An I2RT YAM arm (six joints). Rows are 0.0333 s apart.
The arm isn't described. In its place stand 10 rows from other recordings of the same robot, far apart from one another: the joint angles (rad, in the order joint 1, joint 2, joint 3, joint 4, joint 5, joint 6), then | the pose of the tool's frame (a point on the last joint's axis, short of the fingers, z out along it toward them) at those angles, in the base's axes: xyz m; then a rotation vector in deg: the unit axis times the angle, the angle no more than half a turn.
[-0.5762 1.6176 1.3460 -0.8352 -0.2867 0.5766] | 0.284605 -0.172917 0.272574 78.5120 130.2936 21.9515
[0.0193 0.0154 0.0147 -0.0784 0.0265 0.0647] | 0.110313 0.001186 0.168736 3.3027 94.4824 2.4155
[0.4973 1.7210 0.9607 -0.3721 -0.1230 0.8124] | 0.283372 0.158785 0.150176 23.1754 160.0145 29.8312
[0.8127 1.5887 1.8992 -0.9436 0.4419 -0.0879] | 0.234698 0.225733 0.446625 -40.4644 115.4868 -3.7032
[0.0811 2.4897 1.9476 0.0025 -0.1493 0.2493] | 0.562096 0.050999 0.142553 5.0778 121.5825 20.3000
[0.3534 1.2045 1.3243 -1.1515 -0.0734 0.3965] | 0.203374 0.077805 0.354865 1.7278 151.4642 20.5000
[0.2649 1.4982 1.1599 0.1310 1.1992 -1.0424] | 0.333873 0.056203 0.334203 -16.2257 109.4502 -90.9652
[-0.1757 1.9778 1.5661 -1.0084 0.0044 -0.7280] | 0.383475 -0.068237 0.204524 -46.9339 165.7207 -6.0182
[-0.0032 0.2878 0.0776 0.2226 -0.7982 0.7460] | 0.117905 0.025116 0.197221 -2.8103 97.0166 67.8763
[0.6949 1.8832 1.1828 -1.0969 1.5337 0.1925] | 0.261064 0.171311 0.179294 -40.1659 106.5934 -104.0712
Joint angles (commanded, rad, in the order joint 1, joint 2, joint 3, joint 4, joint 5, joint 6), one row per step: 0.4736 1.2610 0.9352 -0.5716 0.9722 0.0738; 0.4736 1.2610 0.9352 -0.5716 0.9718 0.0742; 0.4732 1.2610 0.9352 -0.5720 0.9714 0.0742; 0.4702 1.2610 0.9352 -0.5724 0.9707 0.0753; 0.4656 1.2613 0.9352 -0.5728 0.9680 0.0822; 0.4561 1.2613 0.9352 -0.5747 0.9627 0.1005; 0.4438 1.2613 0.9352 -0.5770 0.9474 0.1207; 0.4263 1.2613 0.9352 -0.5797 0.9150 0.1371; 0.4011 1.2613 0.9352 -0.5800 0.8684 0.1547; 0.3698 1.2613 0.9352 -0.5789 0.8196 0.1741; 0.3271 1.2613 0.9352 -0.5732 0.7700 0.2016; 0.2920 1.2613 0.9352 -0.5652 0.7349 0.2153; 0.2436 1.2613 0.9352 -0.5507 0.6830 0.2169
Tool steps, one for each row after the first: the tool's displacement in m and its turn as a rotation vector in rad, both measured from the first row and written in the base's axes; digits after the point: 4 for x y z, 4 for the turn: 0.0000 0.0000 0.0000 0.0006 -0.0001 0.0001; 0.0000 -0.0001 0.0000 0.0007 0.0004 -0.0001; 0.0003 -0.0008 -0.0001 0.0017 0.0004 -0.0031; 0.0007 -0.0018 -0.0002 0.0080 -0.0020 -0.0091; 0.0014 -0.0040 -0.0005 0.0234 -0.0091 -0.0234; 0.0024 -0.0066 -0.0010 0.0469 -0.0133 -0.0355; 0.0038 -0.0099 -0.0018 0.0798 -0.0091 -0.0409; 0.0060 -0.0147 -0.0029 0.1249 -0.0031 -0.0465; 0.0086 -0.0209 -0.0038 0.1736 0.0003 -0.0581; 0.0120 -0.0298 -0.0045 0.2302 -0.0069 -0.0846; 0.0147 -0.0374 -0.0046 0.2678 -0.0140 -0.1049; 0.0183 -0.0477 -0.0046 0.3114 -0.0180 -0.1211
